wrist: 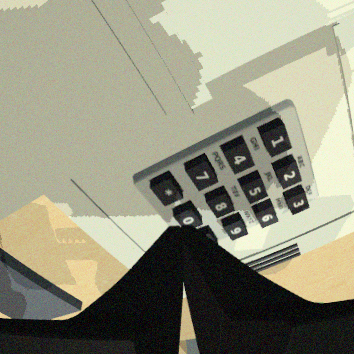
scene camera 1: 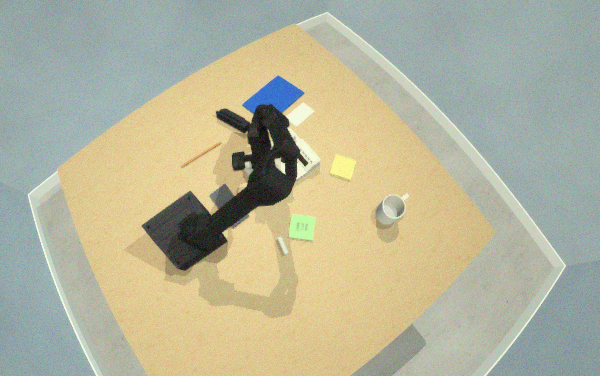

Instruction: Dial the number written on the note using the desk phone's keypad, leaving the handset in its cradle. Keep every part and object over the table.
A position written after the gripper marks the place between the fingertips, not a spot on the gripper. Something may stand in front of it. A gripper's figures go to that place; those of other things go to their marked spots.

Labels:
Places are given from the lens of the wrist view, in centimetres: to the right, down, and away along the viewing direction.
gripper (wrist: 180, 236): 0, 2, 10
white desk phone (wrist: 102, 200): -3, 1, 11
keypad (wrist: 247, 128): 2, -2, 9

